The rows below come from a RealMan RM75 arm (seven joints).
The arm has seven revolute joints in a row. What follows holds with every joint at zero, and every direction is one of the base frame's. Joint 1 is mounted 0.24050 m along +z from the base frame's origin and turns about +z. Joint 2 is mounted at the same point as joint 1 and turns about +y. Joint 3 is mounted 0.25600 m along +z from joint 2 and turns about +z. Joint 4 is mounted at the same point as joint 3 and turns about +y. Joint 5 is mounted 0.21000 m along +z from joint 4 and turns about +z. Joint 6 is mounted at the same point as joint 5 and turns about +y. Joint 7 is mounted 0.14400 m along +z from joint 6 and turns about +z. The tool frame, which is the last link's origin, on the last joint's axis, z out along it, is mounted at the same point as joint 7; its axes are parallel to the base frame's.
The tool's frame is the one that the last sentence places.
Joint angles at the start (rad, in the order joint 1, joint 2, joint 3, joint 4, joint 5, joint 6, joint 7): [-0.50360 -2.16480 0.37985 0.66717 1.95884 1.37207 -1.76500]
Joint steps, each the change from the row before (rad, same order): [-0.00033 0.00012 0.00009 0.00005 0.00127 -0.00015 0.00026]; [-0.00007 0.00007 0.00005 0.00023 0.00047 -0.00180 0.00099]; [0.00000 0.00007 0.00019 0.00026 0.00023 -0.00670 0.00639]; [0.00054 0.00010 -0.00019 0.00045 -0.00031 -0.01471 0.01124]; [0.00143 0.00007 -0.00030 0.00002 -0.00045 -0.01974 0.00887]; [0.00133 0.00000 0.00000 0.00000 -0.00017 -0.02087 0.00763]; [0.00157 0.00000 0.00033 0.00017 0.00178 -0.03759 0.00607]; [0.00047 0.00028 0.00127 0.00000 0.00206 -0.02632 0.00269]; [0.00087 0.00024 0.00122 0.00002 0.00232 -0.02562 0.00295]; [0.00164 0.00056 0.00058 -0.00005 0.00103 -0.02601 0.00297]
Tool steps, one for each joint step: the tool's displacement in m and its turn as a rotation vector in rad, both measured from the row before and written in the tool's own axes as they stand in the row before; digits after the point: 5 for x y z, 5 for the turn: [-0.00004 -0.00002 0.00008 0.00018 -0.00124 0.00089]; [0.00008 -0.00027 -0.00001 0.00190 -0.00008 0.00141]; [0.00022 -0.00096 -0.00002 0.00667 0.00096 0.00680]; [0.00044 -0.00222 -0.00027 0.01513 0.00320 0.01125]; [0.00022 -0.00309 -0.00055 0.02068 0.00396 0.00783]; [0.00016 -0.00321 -0.00046 0.02161 0.00345 0.00677]; [0.00020 -0.00565 -0.00059 0.03854 0.00379 0.00590]; [0.00018 -0.00382 -0.00012 0.02627 0.00105 0.00385]; [0.00001 -0.00381 -0.00024 0.02593 0.00065 0.00400]; [0.00010 -0.00417 -0.00063 0.02722 0.00221 0.00305]
